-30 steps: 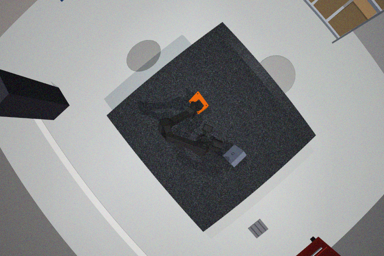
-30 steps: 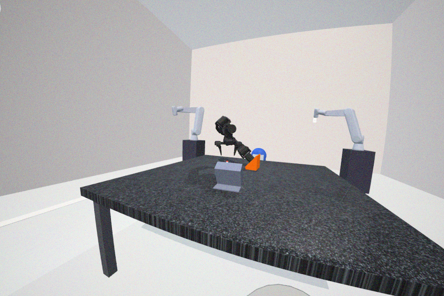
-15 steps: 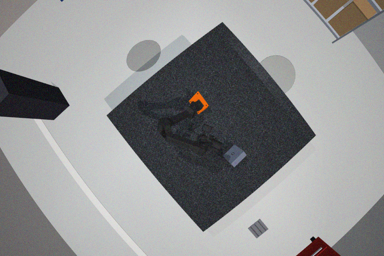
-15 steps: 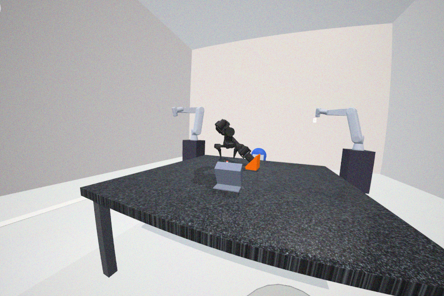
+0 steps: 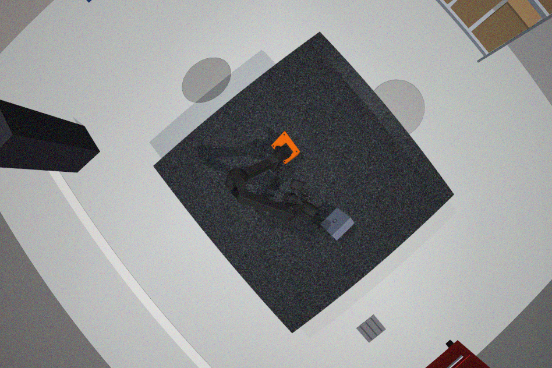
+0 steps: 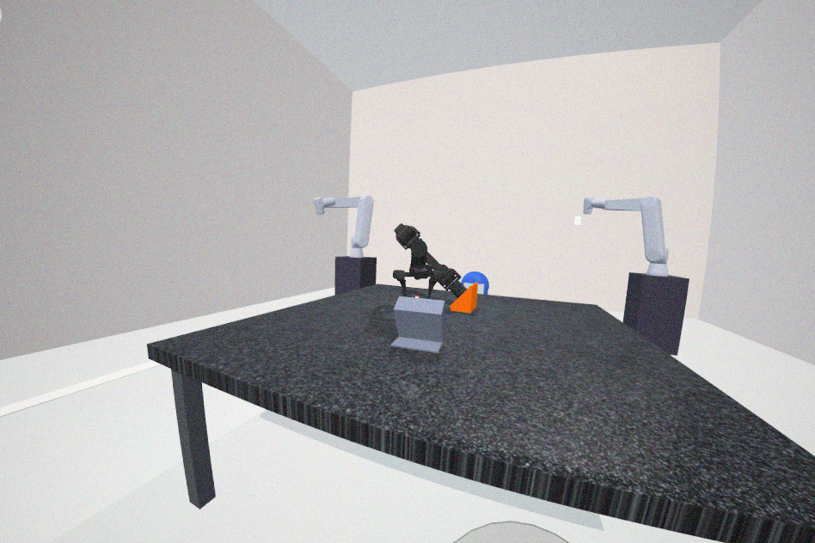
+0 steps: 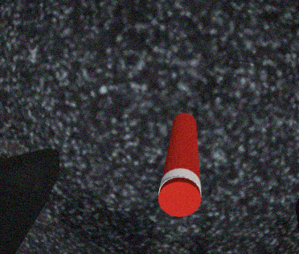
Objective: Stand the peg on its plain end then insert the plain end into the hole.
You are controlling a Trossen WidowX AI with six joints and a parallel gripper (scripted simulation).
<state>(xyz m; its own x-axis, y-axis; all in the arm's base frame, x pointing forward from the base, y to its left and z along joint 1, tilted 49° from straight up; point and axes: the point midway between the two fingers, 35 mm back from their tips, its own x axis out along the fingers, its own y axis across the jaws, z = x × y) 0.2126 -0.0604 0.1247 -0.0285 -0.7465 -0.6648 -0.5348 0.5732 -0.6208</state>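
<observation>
Now: gripper tip 2 cm above the red peg. The rest, counted from my gripper tip: sloped panel 26 cm ahead, 11 cm to the left, 1 cm below.
</observation>
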